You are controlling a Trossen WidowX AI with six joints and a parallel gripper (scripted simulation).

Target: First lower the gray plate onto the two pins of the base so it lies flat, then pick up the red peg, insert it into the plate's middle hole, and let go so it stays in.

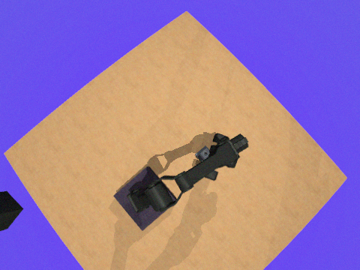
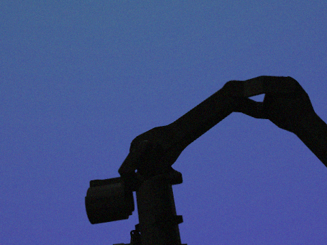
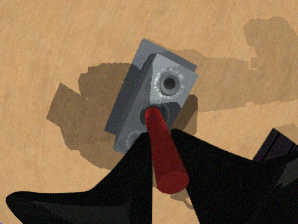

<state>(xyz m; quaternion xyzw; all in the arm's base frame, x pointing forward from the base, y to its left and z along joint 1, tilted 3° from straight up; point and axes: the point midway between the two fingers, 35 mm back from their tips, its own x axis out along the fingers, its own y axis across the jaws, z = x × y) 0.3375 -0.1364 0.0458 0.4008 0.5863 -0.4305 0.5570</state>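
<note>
Right now the red peg is right at my gripper tip. From my gripper tip the other things lie so: gray plate 50 mm below; base 90 mm below.
</note>
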